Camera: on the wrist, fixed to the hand. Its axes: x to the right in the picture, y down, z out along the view.
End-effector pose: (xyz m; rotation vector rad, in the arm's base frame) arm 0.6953 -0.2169 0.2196 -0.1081 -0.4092 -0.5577
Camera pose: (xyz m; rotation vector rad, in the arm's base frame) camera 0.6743 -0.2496 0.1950 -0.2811 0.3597 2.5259
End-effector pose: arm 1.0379 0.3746 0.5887 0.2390 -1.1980 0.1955
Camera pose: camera 1.0648 0.3432 0.5687 1.5588 0.0381 -2.6102
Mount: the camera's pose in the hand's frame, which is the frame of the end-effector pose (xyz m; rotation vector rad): -0.0100 -0.0391 -0.0220 -0.2144 -0.3253 -3.0913
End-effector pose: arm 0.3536 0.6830 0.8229 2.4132 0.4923 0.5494
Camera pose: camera 0.3260 0.7180 0.8116 -0.4581 2.2927 -1.0166
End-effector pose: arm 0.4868 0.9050 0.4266 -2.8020 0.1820 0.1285
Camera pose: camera 0.4839 0.9355 0.4608 0.2574 3.0978 0.1734
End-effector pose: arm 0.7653 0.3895 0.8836 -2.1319 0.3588 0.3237
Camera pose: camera 0.7727 0.3934 0.9288 -0.5159 -2.7155 -1.0515
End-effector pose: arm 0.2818 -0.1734 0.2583 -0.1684 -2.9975 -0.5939
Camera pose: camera 0.2882 -0.2187 0.2629 -2.5169 0.1543 0.2773
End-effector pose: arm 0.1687 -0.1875 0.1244 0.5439 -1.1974 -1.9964
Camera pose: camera 0.1753 -0.1807 0.0794 -0.7693 -0.4700 0.9180
